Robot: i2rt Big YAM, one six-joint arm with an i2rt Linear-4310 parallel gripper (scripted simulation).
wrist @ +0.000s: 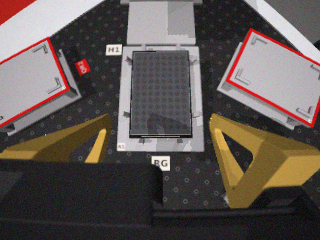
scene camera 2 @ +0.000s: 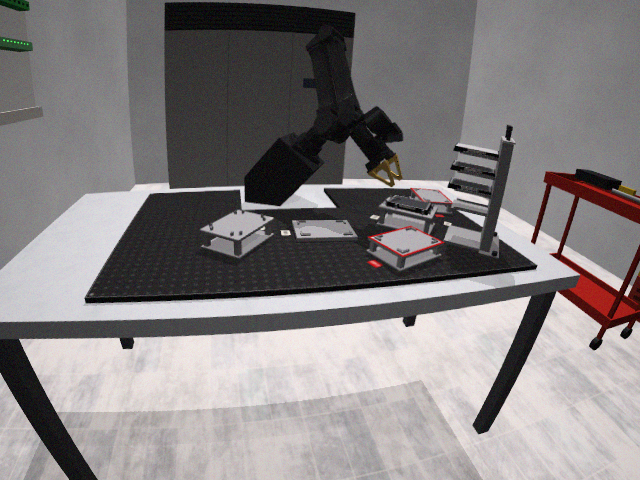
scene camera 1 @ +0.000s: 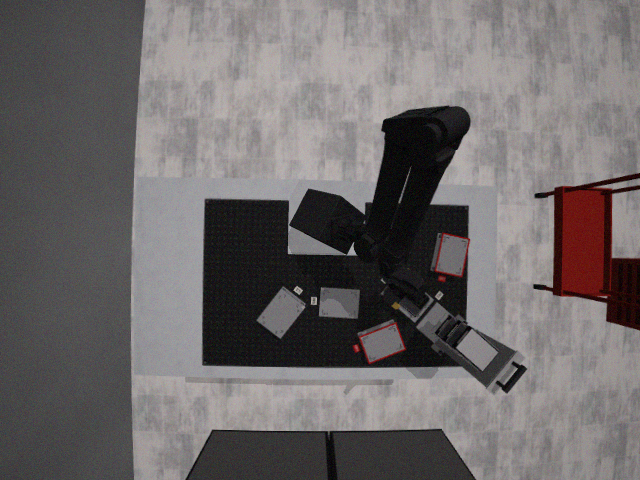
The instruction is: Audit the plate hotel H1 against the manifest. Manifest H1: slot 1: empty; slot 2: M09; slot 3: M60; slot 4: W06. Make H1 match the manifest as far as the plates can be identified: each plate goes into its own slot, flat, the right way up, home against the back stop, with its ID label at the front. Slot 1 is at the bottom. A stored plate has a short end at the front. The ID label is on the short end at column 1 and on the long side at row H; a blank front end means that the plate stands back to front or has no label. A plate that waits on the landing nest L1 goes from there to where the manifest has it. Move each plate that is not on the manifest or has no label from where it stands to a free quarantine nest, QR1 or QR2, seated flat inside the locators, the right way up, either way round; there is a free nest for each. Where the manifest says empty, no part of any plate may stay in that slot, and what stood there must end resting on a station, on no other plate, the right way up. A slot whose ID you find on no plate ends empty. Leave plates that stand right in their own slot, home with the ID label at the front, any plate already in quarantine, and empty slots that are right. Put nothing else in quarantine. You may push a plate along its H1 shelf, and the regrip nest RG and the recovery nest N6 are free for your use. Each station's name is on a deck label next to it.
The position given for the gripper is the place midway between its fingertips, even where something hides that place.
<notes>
In view: the gripper (scene camera 2: 397, 182), a red-framed quarantine nest (scene camera 2: 414, 240), a quarantine nest QR2 (scene camera 1: 452, 255) and a hotel base (wrist: 142, 29).
The gripper shows as well in the wrist view (wrist: 160, 119). The red-framed quarantine nest is seen too in scene camera 1 (scene camera 1: 384, 342).
</notes>
